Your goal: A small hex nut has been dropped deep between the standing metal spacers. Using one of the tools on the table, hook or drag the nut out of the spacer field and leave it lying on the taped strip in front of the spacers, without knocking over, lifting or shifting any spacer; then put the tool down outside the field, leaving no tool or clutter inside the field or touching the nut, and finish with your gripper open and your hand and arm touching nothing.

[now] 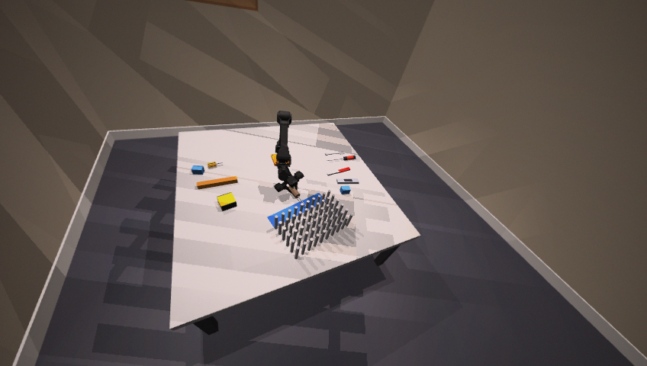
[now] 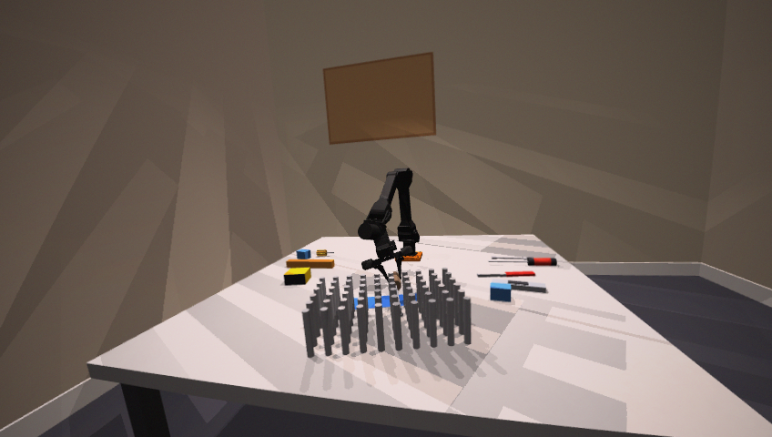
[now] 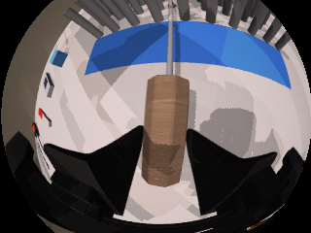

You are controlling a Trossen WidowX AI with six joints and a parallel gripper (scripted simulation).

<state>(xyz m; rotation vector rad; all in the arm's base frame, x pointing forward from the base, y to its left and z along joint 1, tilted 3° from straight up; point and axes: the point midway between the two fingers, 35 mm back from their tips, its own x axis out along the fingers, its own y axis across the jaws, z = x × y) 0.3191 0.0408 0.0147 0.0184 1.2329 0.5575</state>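
My gripper tip is 10 cm short of the wooden-handled tool and 4 cm to the right of it. The rest, counted from my gripper tip: black block 39 cm to the right, 5 cm ahead; then red-handled tool 35 cm to the left, 18 cm behind, 1 cm below; then blue taped strip 12 cm ahead, 2 cm below, 1 cm to the left.
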